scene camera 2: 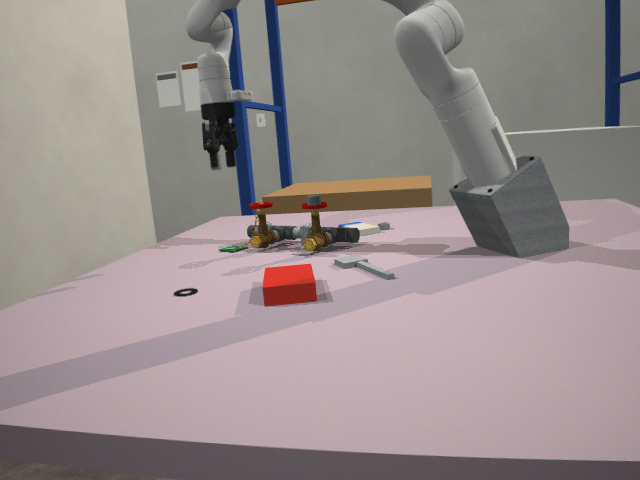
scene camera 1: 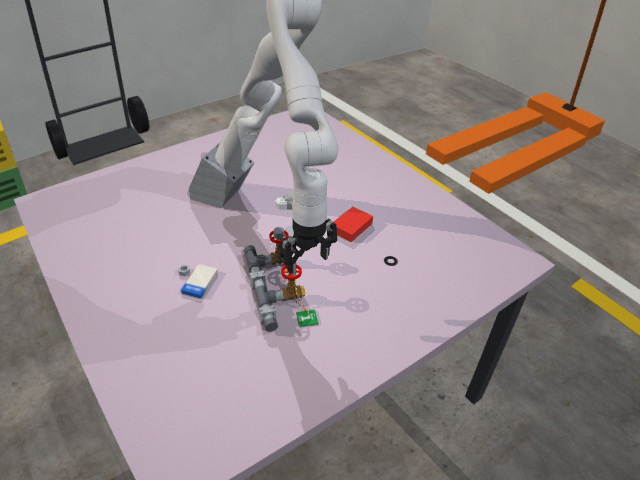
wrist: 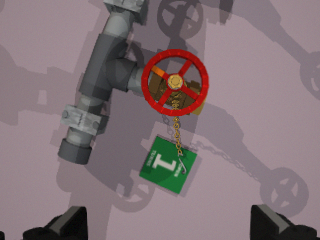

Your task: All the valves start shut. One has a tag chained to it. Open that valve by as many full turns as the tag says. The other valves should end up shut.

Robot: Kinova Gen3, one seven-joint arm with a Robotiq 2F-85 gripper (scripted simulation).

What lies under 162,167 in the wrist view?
A green tag.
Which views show the red block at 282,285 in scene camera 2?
Scene camera 2 and scene camera 1 only.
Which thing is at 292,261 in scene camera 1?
My gripper.
